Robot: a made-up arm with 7 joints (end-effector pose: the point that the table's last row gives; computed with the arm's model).
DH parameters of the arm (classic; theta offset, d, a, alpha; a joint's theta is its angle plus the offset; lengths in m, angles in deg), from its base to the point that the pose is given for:
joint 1: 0 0.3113 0 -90
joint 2: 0 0 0 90
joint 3: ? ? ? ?
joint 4: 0 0 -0.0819 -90
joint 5: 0 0.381 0 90
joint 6: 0 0 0.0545 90
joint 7: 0 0 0 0
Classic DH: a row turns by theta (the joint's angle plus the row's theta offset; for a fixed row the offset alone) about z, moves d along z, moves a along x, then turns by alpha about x.
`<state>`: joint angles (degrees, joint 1 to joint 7).
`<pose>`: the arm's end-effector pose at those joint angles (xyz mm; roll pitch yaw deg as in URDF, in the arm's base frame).
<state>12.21 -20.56 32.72 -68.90 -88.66 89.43 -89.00</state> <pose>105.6 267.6 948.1 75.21 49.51 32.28</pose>
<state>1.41 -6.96 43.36 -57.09 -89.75 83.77 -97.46</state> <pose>202.9 266.7 953.5 88.57 59.26 38.58</pose>
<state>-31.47 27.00 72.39 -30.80 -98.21 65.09 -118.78</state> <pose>447.2 -43.0 913.8 168.70 51.77 87.06</pose>
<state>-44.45 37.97 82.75 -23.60 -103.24 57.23 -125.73</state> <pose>455.2 -234.7 859.9 -176.30 36.78 86.55</pose>
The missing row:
joint 3: 0 0.3069 0.0665 90
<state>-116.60 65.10 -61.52 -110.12 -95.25 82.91 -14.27</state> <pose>-538.0 -79.0 197.7 3.73 28.34 127.31</pose>
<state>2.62 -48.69 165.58 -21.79 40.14 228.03 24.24</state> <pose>-554.4 20.1 687.7 -32.30 -4.89 37.90</pose>
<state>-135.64 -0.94 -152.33 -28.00 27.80 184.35 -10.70</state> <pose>72.0 122.6 1009.8 -10.12 -23.09 -89.22</pose>
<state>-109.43 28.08 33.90 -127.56 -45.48 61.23 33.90</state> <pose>93.0 -436.0 217.1 93.38 47.72 -126.67</pose>
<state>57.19 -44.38 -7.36 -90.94 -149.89 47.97 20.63</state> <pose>98.5 3.5 944.9 103.50 -84.25 -29.67</pose>
